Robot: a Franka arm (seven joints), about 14 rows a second.
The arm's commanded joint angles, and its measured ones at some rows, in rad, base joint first. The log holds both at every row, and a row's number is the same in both.
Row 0, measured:
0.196, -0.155, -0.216, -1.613, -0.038, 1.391, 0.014
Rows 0 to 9, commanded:
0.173, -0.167, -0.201, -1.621, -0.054, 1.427, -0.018
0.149, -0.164, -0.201, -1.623, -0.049, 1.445, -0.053
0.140, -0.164, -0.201, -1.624, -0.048, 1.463, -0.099
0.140, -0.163, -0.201, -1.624, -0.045, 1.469, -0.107
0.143, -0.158, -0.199, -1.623, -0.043, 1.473, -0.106
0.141, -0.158, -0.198, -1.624, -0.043, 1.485, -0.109
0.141, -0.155, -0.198, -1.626, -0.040, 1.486, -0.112
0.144, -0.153, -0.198, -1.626, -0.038, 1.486, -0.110
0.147, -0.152, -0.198, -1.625, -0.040, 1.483, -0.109
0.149, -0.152, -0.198, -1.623, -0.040, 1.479, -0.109
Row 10, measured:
0.159, -0.148, -0.209, -1.618, -0.039, 1.477, -0.093
